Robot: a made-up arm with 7 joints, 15 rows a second.
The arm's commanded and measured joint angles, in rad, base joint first. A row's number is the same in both.
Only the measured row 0 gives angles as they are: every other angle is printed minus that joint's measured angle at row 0.
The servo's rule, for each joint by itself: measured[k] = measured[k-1] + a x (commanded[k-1-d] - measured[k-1]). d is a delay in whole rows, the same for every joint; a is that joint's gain. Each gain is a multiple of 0.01, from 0.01 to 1. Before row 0 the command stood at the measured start. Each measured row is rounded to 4 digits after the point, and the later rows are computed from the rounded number. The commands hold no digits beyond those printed.
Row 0, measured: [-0.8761 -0.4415 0.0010 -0.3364 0.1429 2.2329 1.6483]
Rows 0 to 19, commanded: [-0.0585 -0.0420 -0.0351 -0.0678 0.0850 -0.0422 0.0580]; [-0.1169 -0.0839 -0.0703 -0.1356 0.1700 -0.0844 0.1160]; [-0.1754 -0.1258 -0.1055 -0.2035 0.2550 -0.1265 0.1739]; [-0.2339 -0.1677 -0.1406 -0.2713 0.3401 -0.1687 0.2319]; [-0.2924 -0.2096 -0.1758 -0.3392 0.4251 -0.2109 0.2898]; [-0.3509 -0.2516 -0.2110 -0.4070 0.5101 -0.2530 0.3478]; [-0.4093 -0.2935 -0.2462 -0.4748 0.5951 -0.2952 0.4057]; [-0.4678 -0.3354 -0.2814 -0.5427 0.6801 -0.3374 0.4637]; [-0.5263 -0.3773 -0.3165 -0.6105 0.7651 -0.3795 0.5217]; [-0.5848 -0.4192 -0.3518 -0.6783 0.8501 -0.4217 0.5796]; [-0.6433 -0.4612 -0.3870 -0.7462 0.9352 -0.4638 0.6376]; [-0.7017 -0.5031 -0.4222 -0.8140 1.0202 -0.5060 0.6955]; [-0.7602 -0.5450 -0.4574 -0.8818 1.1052 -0.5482 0.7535]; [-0.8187 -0.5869 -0.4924 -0.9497 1.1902 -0.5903 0.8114]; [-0.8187 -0.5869 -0.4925 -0.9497 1.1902 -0.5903 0.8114]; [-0.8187 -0.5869 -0.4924 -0.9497 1.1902 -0.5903 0.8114]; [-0.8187 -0.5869 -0.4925 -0.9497 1.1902 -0.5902 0.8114]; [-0.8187 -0.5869 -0.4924 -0.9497 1.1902 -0.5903 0.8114]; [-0.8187 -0.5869 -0.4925 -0.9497 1.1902 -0.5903 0.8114]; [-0.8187 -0.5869 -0.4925 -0.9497 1.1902 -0.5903 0.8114]
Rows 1 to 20, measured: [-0.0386 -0.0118 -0.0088 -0.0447 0.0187 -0.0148 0.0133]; [-0.0903 -0.0320 -0.0242 -0.1047 0.0520 -0.0392 0.0369]; [-0.1465 -0.0583 -0.0445 -0.1699 0.0967 -0.0698 0.0684]; [-0.2042 -0.0889 -0.0685 -0.2368 0.1502 -0.1044 0.1060]; [-0.2624 -0.1227 -0.0953 -0.3044 0.2107 -0.1417 0.1483]; [-0.3208 -0.1588 -0.1242 -0.3721 0.2766 -0.1807 0.1942]; [-0.3792 -0.1965 -0.1547 -0.4399 0.3467 -0.2208 0.2428]; [-0.4377 -0.2354 -0.1864 -0.5077 0.4200 -0.2616 0.2936]; [-0.4962 -0.2751 -0.2189 -0.5755 0.4959 -0.3029 0.3461]; [-0.5547 -0.3154 -0.2521 -0.6433 0.5738 -0.3445 0.3998]; [-0.6132 -0.3562 -0.2858 -0.7112 0.6533 -0.3863 0.4545]; [-0.6716 -0.3973 -0.3199 -0.7790 0.7340 -0.4282 0.5099]; [-0.7301 -0.4387 -0.3543 -0.8468 0.8157 -0.4702 0.5659]; [-0.7886 -0.4802 -0.3888 -0.9147 0.8981 -0.5122 0.6224]; [-0.8085 -0.5101 -0.4147 -0.9378 0.9624 -0.5395 0.6659]; [-0.8152 -0.5316 -0.4341 -0.9457 1.0125 -0.5573 0.6994]; [-0.8175 -0.5471 -0.4487 -0.9483 1.0516 -0.5688 0.7252]; [-0.8183 -0.5582 -0.4596 -0.9492 1.0821 -0.5763 0.7450]; [-0.8186 -0.5662 -0.4678 -0.9495 1.1059 -0.5812 0.7603]; [-0.8187 -0.5720 -0.4740 -0.9496 1.1244 -0.5844 0.7721]
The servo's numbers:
d 0
a 0.66 0.28 0.25 0.66 0.22 0.35 0.23

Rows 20 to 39, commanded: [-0.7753 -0.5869 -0.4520 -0.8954 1.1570 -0.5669 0.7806]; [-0.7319 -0.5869 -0.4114 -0.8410 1.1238 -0.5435 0.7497]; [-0.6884 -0.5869 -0.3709 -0.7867 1.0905 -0.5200 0.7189]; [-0.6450 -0.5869 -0.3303 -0.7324 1.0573 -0.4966 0.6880]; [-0.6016 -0.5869 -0.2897 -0.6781 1.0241 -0.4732 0.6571]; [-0.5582 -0.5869 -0.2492 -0.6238 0.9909 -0.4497 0.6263]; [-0.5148 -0.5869 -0.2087 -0.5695 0.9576 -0.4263 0.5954]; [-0.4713 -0.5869 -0.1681 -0.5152 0.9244 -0.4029 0.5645]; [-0.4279 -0.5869 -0.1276 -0.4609 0.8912 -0.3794 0.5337]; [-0.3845 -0.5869 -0.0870 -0.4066 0.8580 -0.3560 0.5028]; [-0.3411 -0.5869 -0.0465 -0.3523 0.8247 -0.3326 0.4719]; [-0.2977 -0.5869 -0.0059 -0.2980 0.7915 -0.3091 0.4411]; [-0.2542 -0.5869 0.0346 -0.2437 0.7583 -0.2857 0.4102]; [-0.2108 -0.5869 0.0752 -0.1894 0.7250 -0.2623 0.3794]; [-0.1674 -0.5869 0.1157 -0.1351 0.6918 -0.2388 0.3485]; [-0.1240 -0.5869 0.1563 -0.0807 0.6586 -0.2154 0.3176]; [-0.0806 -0.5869 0.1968 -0.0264 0.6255 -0.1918 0.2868]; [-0.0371 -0.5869 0.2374 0.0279 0.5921 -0.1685 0.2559]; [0.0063 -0.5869 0.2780 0.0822 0.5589 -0.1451 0.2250]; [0.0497 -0.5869 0.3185 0.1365 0.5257 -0.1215 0.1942]
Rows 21 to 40, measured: [-0.7901 -0.5762 -0.4685 -0.9138 1.1316 -0.5783 0.7741]; [-0.7517 -0.5792 -0.4542 -0.8658 1.1299 -0.5661 0.7685]; [-0.7099 -0.5814 -0.4334 -0.8136 1.1212 -0.5500 0.7571]; [-0.6671 -0.5829 -0.4076 -0.7600 1.1071 -0.5313 0.7412]; [-0.6239 -0.5840 -0.3781 -0.7059 1.0888 -0.5110 0.7219]; [-0.5805 -0.5848 -0.3459 -0.6517 1.0673 -0.4895 0.6999]; [-0.5371 -0.5854 -0.3116 -0.5974 1.0432 -0.4674 0.6759]; [-0.4937 -0.5858 -0.2757 -0.5431 1.0171 -0.4448 0.6503]; [-0.4503 -0.5861 -0.2387 -0.4888 0.9894 -0.4219 0.6235]; [-0.4069 -0.5863 -0.2008 -0.4345 0.9605 -0.3988 0.5957]; [-0.3635 -0.5865 -0.1622 -0.3802 0.9306 -0.3756 0.5672]; [-0.3201 -0.5866 -0.1231 -0.3259 0.9000 -0.3523 0.5382]; [-0.2766 -0.5867 -0.0837 -0.2716 0.8688 -0.3290 0.5088]; [-0.2332 -0.5868 -0.0440 -0.2173 0.8372 -0.3057 0.4790]; [-0.1898 -0.5868 -0.0041 -0.1630 0.8052 -0.2823 0.4490]; [-0.1464 -0.5868 0.0360 -0.1087 0.7729 -0.2589 0.4188]; [-0.1030 -0.5868 0.0762 -0.0544 0.7405 -0.2354 0.3884]; [-0.0595 -0.5868 0.1165 -0.0001 0.7079 -0.2120 0.3579]; [-0.0161 -0.5868 0.1569 0.0542 0.6751 -0.1886 0.3273]; [0.0273 -0.5868 0.1973 0.1085 0.6422 -0.1651 0.2967]
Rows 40 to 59, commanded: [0.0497 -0.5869 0.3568 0.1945 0.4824 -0.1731 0.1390]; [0.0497 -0.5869 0.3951 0.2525 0.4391 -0.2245 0.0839]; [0.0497 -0.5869 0.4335 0.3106 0.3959 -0.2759 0.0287]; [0.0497 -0.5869 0.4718 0.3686 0.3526 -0.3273 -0.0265]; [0.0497 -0.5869 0.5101 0.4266 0.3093 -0.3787 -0.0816]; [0.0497 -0.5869 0.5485 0.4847 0.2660 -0.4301 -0.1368]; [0.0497 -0.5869 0.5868 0.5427 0.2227 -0.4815 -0.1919]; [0.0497 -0.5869 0.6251 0.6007 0.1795 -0.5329 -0.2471]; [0.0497 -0.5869 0.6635 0.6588 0.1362 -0.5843 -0.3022]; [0.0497 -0.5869 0.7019 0.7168 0.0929 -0.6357 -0.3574]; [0.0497 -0.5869 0.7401 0.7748 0.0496 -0.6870 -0.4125]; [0.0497 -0.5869 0.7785 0.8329 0.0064 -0.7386 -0.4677]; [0.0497 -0.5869 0.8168 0.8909 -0.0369 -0.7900 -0.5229]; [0.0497 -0.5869 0.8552 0.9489 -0.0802 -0.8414 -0.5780]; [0.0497 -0.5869 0.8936 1.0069 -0.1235 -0.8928 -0.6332]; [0.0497 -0.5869 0.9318 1.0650 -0.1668 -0.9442 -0.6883]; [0.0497 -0.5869 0.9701 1.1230 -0.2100 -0.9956 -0.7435]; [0.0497 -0.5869 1.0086 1.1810 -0.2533 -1.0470 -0.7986]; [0.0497 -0.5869 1.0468 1.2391 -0.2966 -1.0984 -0.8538]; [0.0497 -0.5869 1.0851 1.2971 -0.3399 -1.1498 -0.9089]
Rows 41 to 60, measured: [0.0421 -0.5868 0.2372 0.1653 0.6070 -0.1679 0.2604]; [0.0471 -0.5868 0.2767 0.2229 0.5701 -0.1877 0.2198]; [0.0488 -0.5868 0.3159 0.2808 0.5318 -0.2186 0.1758]; [0.0494 -0.5868 0.3549 0.3387 0.4924 -0.2566 0.1293]; [0.0496 -0.5868 0.3937 0.3967 0.4521 -0.2993 0.0808]; [0.0497 -0.5868 0.4324 0.4548 0.4112 -0.3451 0.0308]; [0.0497 -0.5868 0.4710 0.5128 0.3697 -0.3928 -0.0204]; [0.0497 -0.5868 0.5095 0.5708 0.3279 -0.4418 -0.0725]; [0.0497 -0.5868 0.5480 0.6289 0.2857 -0.4917 -0.1253]; [0.0497 -0.5868 0.5865 0.6869 0.2433 -0.5421 -0.1787]; [0.0497 -0.5868 0.6249 0.7449 0.2007 -0.5928 -0.2325]; [0.0497 -0.5868 0.6633 0.8030 0.1580 -0.6438 -0.2866]; [0.0497 -0.5868 0.7017 0.8610 0.1151 -0.6950 -0.3409]; [0.0497 -0.5868 0.7401 0.9190 0.0721 -0.7462 -0.3954]; [0.0497 -0.5868 0.7785 0.9770 0.0291 -0.7975 -0.4501]; [0.0497 -0.5868 0.8168 1.0351 -0.0140 -0.8488 -0.5049]; [0.0497 -0.5868 0.8551 1.0931 -0.0571 -0.9002 -0.5598]; [0.0497 -0.5868 0.8935 1.1511 -0.1003 -0.9516 -0.6147]; [0.0497 -0.5868 0.9318 1.2092 -0.1435 -1.0030 -0.6697]; [0.0497 -0.5868 0.9701 1.2672 -0.1867 -1.0544 -0.7247]
